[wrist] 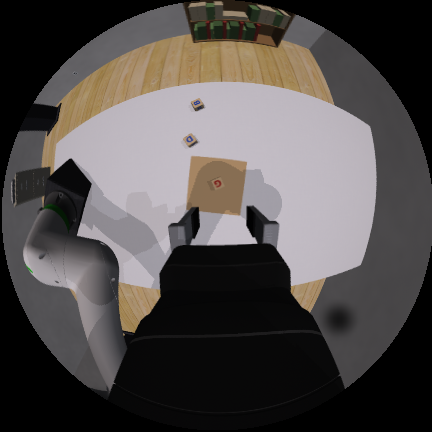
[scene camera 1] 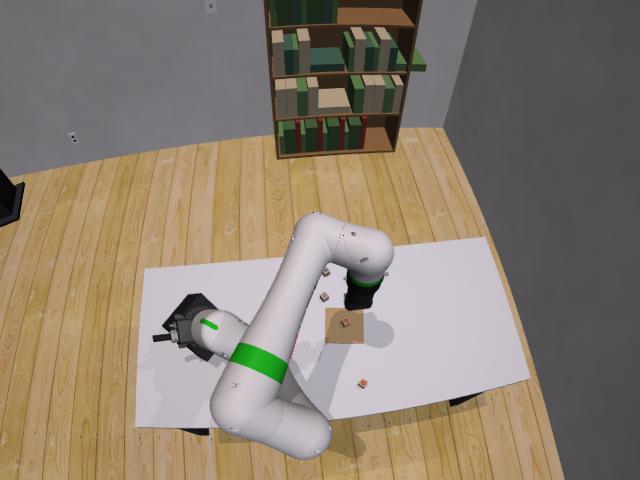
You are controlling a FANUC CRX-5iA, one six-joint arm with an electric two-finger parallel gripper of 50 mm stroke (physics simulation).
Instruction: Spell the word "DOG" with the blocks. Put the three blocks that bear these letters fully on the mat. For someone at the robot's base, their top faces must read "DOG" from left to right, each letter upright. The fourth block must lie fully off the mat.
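The wooden block with the red G [scene camera 1: 345, 322] [wrist: 217, 183] lies turned at an angle near the middle of the brown mat [scene camera 1: 333, 335] [wrist: 198, 170]. The block with the blue D [scene camera 1: 324, 296] [wrist: 189, 140] lies off the mat, near its upper left corner in both views. The block with the blue B [scene camera 1: 325, 271] [wrist: 197, 104] lies farther up the table, off the mat. A block with a red round letter, seemingly O [scene camera 1: 362, 383], lies off the mat near the table's lower edge. My gripper [wrist: 222, 215] is open and empty above the table; its fingertips are hidden in scene camera 1.
The white table [scene camera 1: 444, 320] [wrist: 320, 165] carries the mat and blocks. The robot's dark base [scene camera 1: 199, 299] [wrist: 71, 175] stands at its left. The arm hides part of the table in scene camera 1. A bookshelf [scene camera 1: 272, 93] stands against the far wall.
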